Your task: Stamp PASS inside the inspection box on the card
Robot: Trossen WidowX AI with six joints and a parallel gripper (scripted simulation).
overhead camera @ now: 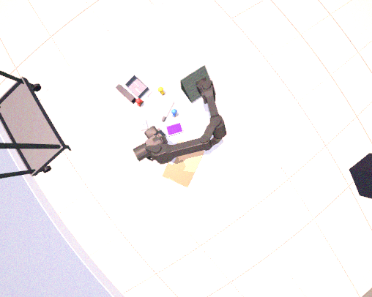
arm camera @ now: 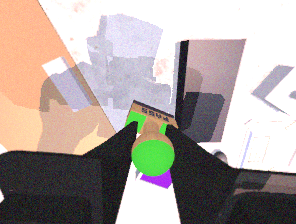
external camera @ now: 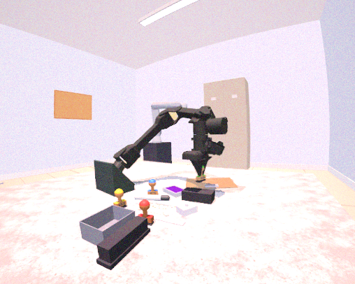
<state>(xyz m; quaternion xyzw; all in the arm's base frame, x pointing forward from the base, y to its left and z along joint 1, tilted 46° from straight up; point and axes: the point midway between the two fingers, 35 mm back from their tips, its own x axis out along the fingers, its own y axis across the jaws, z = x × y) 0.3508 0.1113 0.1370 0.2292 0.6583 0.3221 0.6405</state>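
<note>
Right now my gripper tip is 100 mm past the purple ink pad, 70 mm above it and 50 mm to the left of it. Round my gripper tip: green-knobbed stamp right at my gripper tip; marker 140 mm to the right, 100 mm behind, 70 mm below; small white block 160 mm to the right, 60 mm below, 40 mm ahead.
</note>
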